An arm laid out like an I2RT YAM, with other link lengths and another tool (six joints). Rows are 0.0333 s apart.
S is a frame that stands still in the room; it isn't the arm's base.
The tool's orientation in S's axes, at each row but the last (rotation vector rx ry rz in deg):
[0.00 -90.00 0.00]
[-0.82 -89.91 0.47]
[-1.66 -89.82 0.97]
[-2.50 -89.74 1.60]
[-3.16 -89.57 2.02]
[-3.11 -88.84 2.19]
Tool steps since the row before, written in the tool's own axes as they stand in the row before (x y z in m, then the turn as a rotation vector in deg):
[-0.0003 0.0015 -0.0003 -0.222 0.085 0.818]
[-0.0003 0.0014 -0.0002 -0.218 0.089 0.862]
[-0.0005 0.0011 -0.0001 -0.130 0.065 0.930]
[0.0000 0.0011 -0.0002 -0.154 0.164 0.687]
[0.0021 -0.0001 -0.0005 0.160 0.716 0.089]
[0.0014 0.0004 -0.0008 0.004 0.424 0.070]
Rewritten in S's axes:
[0.0003 0.0015 -0.0003 -0.818 0.085 -0.222]
[0.0002 0.0014 -0.0003 -0.862 0.089 -0.218]
[0.0001 0.0011 -0.0005 -0.930 0.068 -0.129]
[0.0002 0.0011 -0.0001 -0.686 0.164 -0.159]
[0.0005 0.0000 0.0021 -0.079 0.725 0.119]
[0.0008 0.0005 0.0014 -0.066 0.424 -0.020]

